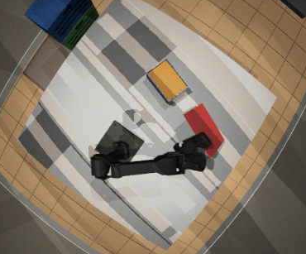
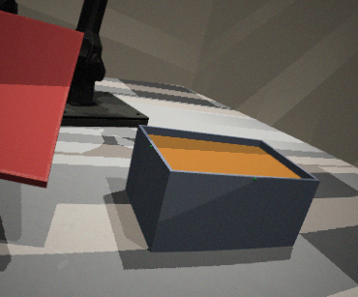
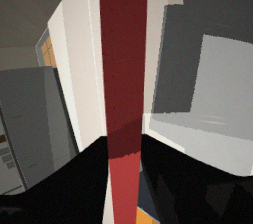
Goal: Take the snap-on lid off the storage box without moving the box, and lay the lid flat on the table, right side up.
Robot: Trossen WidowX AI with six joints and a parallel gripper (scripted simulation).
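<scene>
Now: the red lid 50 mm ahead of my gripper tip, 40 mm to the right of it and 50 mm below it. Also, from my gripper tip: blue-grey storage box (190 mm ahead, 250 mm to the left, 150 mm below).
</scene>
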